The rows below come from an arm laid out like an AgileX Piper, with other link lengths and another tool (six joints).
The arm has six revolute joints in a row. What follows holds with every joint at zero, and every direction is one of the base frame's. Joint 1 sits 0.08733 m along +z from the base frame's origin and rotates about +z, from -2.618 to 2.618 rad. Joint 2 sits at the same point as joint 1 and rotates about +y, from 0 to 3.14 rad. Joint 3 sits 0.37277 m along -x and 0.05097 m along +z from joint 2 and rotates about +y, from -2.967 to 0 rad. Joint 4 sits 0.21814 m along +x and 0.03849 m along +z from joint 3 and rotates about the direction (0.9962, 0, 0.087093), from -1.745 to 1.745 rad. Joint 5 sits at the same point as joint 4 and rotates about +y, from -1.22 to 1.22 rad. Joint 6 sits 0.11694 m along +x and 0.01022 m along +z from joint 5 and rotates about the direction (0.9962, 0, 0.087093), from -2.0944 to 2.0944 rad. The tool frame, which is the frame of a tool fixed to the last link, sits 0.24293 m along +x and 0.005 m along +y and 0.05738 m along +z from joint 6; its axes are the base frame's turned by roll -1.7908, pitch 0.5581 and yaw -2.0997 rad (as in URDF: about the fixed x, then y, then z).
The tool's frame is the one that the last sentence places.
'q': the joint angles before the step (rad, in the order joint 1, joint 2, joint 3, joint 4, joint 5, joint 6). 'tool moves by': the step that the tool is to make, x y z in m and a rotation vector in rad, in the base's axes. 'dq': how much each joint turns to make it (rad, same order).
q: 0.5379, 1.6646, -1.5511, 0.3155, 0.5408, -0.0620
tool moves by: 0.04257, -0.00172, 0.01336, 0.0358, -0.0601, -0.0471
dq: -0.0230, 0.0639, -0.0471, 0.0099, -0.0899, -0.0094
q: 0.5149, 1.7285, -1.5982, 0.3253, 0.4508, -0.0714
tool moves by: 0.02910, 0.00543, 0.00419, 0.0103, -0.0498, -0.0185
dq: -0.0038, 0.0589, -0.0380, 0.0026, -0.0707, -0.0188
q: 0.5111, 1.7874, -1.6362, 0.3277, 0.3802, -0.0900
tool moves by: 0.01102, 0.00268, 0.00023, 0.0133, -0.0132, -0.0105
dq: 0.0000, 0.0240, -0.0104, 0.0077, -0.0331, -0.0020
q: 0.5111, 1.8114, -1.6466, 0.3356, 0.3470, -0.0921
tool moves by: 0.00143, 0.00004, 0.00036, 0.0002, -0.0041, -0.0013
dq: 0.0000, 0.0023, 0.0001, 0.0001, -0.0062, -0.0020
